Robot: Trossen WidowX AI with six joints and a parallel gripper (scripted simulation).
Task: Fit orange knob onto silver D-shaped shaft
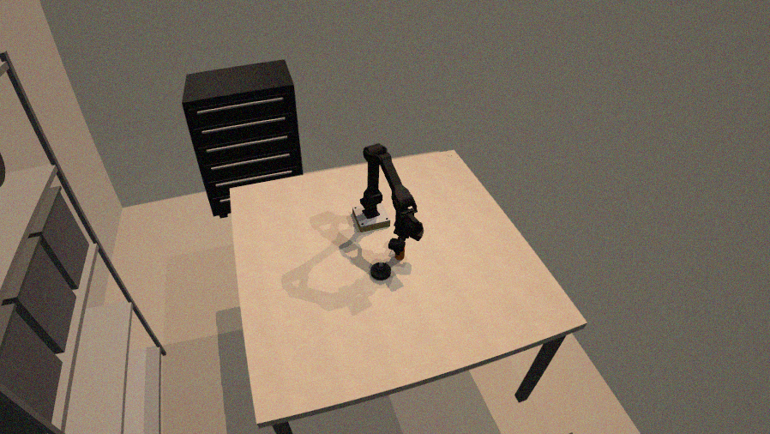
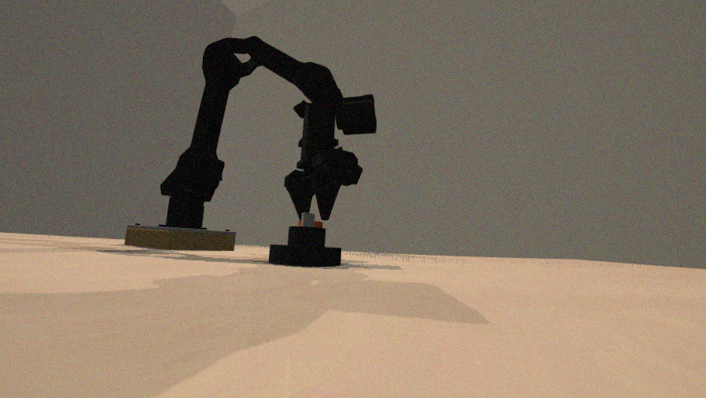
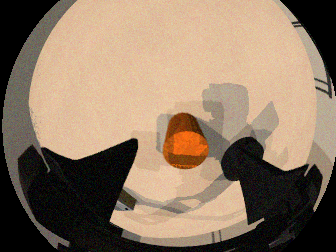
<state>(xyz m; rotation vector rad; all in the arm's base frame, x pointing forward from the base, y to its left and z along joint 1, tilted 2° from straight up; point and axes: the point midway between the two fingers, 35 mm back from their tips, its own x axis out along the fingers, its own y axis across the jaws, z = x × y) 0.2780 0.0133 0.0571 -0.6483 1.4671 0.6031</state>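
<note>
My gripper tip is 20 mm above the orange knob. The rest, counted from my gripper tip: black round pedestal (40 mm ahead, 110 mm to the right, 30 mm below).
</note>
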